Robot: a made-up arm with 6 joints.
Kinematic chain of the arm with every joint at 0, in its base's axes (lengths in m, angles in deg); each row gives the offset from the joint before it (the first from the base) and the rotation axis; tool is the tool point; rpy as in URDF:
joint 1: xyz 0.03 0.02 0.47 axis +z
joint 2: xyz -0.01 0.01 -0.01 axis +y
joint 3: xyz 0 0 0.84 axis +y
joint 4: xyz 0 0.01 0.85 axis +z
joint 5: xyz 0 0.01 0.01 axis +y
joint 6: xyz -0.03 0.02 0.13 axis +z
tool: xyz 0.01 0.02 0 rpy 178.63 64.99 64.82
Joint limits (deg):
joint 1: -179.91..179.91
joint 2: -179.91..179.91
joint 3: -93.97..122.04
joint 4: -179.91..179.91
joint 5: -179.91..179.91
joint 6: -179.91..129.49
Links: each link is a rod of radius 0.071 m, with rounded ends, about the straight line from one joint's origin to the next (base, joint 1, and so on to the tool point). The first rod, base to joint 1, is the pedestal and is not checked.
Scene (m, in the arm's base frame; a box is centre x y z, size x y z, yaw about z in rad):
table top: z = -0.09
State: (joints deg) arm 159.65 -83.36 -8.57 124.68 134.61 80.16
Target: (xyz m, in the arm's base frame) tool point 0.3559 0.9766 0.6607
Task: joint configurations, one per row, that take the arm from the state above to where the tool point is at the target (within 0.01 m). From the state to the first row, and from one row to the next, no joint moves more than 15 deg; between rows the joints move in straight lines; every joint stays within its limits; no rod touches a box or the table.
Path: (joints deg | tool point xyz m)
1: 147.93 -69.19 6.12 124.66 135.41 80.13 | 1.2978 -0.8907 1.0259
2: 136.21 -55.02 20.80 124.64 136.21 80.10 | 0.8544 -0.9059 1.5427
3: 124.49 -40.86 35.49 124.62 137.01 80.07 | 0.3687 -0.6447 1.8795
4: 112.76 -26.69 50.18 124.61 137.81 80.04 | 0.0055 -0.1711 1.9825
5: 101.04 -12.52 64.86 124.59 138.61 80.01 | -0.1354 0.3673 1.8483
6: 89.32 1.65 79.55 124.57 139.41 79.98 | -0.0558 0.8025 1.5240
7: 77.60 15.82 94.24 124.55 140.21 79.95 | 0.1521 1.0144 1.0944
8: 65.88 29.98 108.92 124.53 141.01 79.92 | 0.3559 0.9766 0.6608

